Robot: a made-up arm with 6 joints. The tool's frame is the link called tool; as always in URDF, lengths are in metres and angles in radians. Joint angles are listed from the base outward. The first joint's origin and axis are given. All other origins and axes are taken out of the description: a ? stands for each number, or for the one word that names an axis. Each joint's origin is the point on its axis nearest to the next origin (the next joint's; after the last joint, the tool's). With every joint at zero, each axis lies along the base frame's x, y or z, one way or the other. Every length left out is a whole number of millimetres.
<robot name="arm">
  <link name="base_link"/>
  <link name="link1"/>
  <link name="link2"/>
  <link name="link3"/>
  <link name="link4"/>
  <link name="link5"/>
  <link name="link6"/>
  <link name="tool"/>
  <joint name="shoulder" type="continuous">
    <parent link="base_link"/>
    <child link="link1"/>
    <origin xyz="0 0 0.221" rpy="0 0 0"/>
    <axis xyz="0 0 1"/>
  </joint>
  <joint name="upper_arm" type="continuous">
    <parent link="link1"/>
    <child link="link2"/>
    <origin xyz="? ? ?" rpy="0 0 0"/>
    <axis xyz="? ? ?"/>
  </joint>
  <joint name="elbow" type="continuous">
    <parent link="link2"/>
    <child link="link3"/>
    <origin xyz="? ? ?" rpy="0 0 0"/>
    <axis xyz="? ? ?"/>
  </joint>
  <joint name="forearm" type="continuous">
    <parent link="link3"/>
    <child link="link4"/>
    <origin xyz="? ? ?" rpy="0 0 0"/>
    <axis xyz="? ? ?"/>
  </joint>
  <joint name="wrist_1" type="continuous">
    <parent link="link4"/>
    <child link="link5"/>
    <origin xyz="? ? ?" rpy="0 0 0"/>
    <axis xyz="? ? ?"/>
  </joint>
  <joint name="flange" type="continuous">
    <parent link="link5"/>
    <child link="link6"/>
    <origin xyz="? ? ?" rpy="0 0 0"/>
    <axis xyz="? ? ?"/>
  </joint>
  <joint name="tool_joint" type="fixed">
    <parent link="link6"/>
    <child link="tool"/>
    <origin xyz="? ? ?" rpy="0 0 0"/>
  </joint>
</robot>
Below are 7 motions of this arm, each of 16 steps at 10 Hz.
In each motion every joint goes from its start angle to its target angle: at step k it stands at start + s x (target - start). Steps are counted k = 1, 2, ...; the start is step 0. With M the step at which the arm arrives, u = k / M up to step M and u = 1 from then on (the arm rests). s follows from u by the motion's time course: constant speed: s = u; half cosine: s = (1 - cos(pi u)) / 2; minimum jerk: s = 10 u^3 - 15 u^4 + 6 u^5.
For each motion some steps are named. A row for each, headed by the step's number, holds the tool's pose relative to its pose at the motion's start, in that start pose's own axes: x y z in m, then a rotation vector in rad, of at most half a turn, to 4 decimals.
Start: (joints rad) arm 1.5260 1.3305 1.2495 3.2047 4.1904 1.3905
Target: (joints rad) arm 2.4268 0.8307 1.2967 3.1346 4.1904 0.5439
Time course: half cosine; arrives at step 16
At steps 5, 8, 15, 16:
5: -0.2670 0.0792 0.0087 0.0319 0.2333 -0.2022
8: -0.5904 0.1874 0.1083 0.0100 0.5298 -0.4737
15: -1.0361 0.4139 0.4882 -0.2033 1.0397 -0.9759
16: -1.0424 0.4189 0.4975 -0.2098 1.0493 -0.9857

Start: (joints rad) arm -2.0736 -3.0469 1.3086 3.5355 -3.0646 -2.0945
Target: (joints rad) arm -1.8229 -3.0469 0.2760 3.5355 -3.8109 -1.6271
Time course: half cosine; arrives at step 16
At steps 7, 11, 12, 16:
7: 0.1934 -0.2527 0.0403 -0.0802 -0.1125 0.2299
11: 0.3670 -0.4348 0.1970 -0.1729 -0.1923 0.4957
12: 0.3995 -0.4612 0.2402 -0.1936 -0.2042 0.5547
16: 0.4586 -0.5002 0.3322 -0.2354 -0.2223 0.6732

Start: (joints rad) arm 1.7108 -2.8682 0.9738 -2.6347 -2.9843 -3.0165
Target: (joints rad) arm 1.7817 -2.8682 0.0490 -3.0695 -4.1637 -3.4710
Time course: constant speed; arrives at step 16
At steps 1, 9, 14, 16:
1: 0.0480 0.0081 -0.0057 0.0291 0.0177 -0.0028
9: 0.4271 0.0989 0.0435 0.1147 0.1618 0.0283
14: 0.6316 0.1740 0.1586 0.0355 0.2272 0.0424
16: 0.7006 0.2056 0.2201 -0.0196 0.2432 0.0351

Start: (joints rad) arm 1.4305 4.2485 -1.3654 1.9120 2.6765 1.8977
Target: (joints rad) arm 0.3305 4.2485 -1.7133 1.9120 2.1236 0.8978
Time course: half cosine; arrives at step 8
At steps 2, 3, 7, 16:
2: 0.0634 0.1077 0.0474 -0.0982 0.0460 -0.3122
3: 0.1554 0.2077 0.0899 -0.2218 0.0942 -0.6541
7: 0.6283 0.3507 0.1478 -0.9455 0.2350 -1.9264
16: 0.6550 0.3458 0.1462 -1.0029 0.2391 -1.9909

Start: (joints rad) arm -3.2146 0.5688 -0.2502 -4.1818 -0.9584 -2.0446
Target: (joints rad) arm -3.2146 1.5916 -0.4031 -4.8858 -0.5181 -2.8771
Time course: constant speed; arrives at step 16
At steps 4, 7, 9, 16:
4: 0.4062 -0.0247 0.1049 -0.0049 -0.0223 -0.4711
7: 0.7162 -0.0863 0.1377 -0.0394 -0.0300 -0.8316
9: 0.9207 -0.1474 0.1369 -0.0791 -0.0336 -1.0730
16: 1.5805 -0.4797 -0.0103 -0.3426 -0.0637 -1.9008

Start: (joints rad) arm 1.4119 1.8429 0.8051 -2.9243 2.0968 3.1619
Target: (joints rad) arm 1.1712 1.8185 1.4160 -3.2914 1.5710 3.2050
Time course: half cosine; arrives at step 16
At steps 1, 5, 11, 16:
1: -0.0001 -0.0035 -0.0030 -0.0022 0.0104 -0.0008
5: -0.0099 -0.0781 -0.0731 -0.0434 0.2423 -0.0157
11: -0.1083 -0.2378 -0.2751 -0.0904 0.8617 -0.0176
16: -0.1786 -0.2823 -0.3557 -0.0896 1.1102 0.0019

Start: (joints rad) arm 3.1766 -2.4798 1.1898 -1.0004 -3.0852 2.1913
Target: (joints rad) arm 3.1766 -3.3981 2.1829 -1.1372 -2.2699 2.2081
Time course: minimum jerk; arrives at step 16
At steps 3, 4, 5, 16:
3: -0.0159 -0.0033 0.0415 0.0324 -0.0264 0.0077
4: -0.0313 -0.0071 0.0885 0.0690 -0.0557 0.0165
5: -0.0486 -0.0127 0.1544 0.1203 -0.0963 0.0289
16: 0.0889 -0.0821 0.8076 0.6888 -0.4979 0.1721

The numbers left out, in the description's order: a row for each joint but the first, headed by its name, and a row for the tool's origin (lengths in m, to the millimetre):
upper_arm: xyz 0 0.053 0, axis 0 1 0
elbow: xyz 0 0 0.986, axis 0 1 0
forearm: xyz 0 0 0.812, axis 0 0 1
wrist_1: xyz 0 0 0, axis 0 1 0
flange: xyz 0 0 0.179, axis 0 0 1
tool: xyz 0 0 0

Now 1 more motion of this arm.
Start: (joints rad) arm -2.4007 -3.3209 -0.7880 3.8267 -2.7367 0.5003
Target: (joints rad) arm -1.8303 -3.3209 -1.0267 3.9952 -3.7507 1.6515
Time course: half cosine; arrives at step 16
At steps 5, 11, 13, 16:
5: -0.0509 -0.0699 0.0209 -0.2465 -0.1350 0.2513
11: -0.1579 -0.2543 0.0854 -1.0216 -0.1934 0.9035
13: -0.1785 -0.3042 0.1065 -1.2400 -0.1367 1.0540
16: -0.1897 -0.3356 0.1210 -1.3768 -0.0864 1.1402

